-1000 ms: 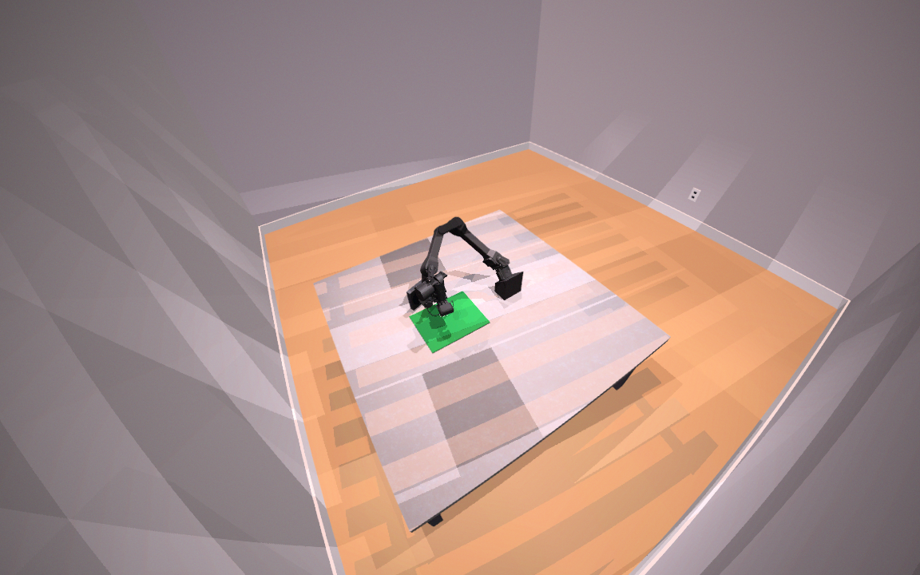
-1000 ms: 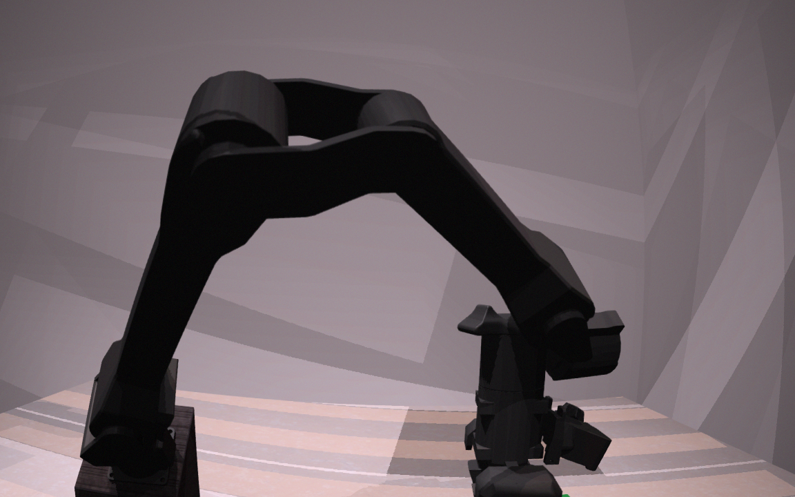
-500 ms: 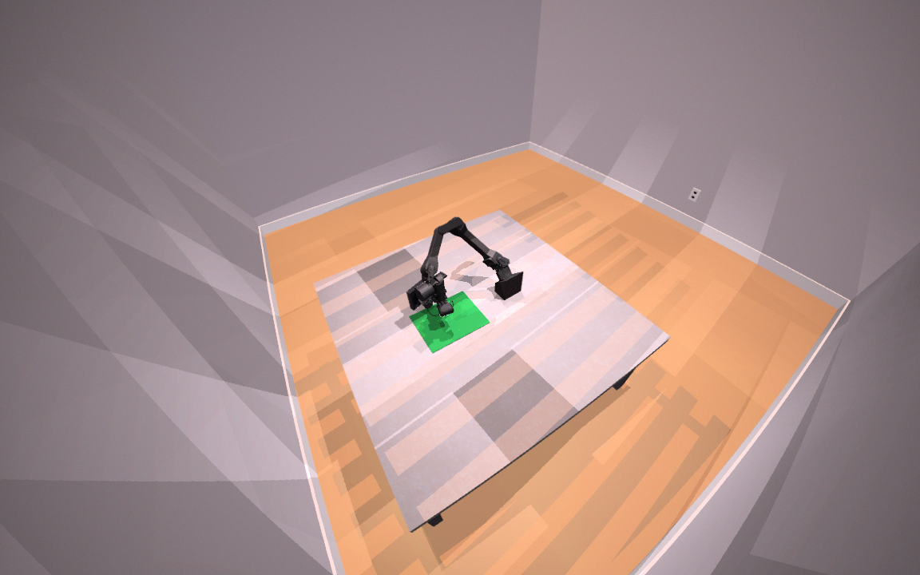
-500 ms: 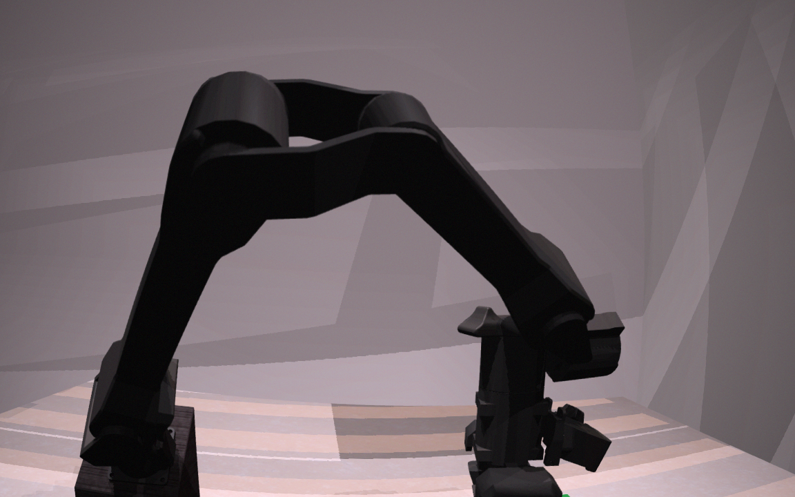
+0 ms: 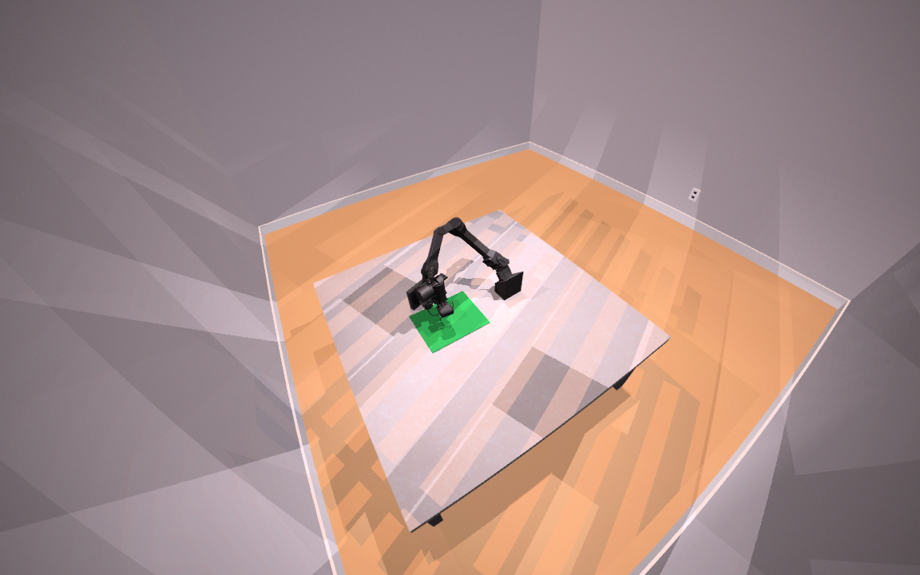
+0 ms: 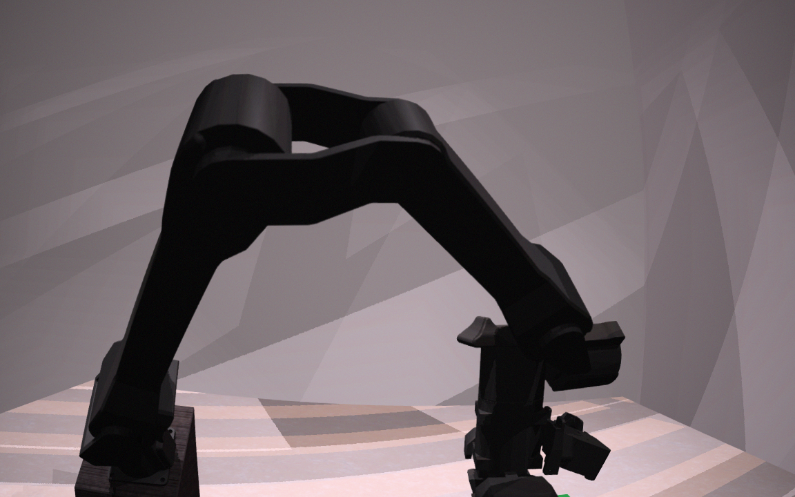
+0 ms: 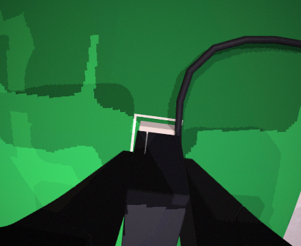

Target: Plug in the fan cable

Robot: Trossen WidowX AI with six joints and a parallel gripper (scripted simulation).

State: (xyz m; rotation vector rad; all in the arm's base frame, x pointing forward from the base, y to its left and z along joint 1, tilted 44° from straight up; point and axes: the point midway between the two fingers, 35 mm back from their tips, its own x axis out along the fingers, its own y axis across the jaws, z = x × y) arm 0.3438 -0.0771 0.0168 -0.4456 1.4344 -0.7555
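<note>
Right now the white four-pin fan header is 1 cm behind my gripper tip and 3 cm below it. From my gripper tip the other things lie so: green board: 1 cm behind, 4 cm to the left, 4 cm below; then black fan: 4 cm ahead, 13 cm to the right, 3 cm above; then black fan cable plug: 1 cm behind, 1 cm above.
</note>
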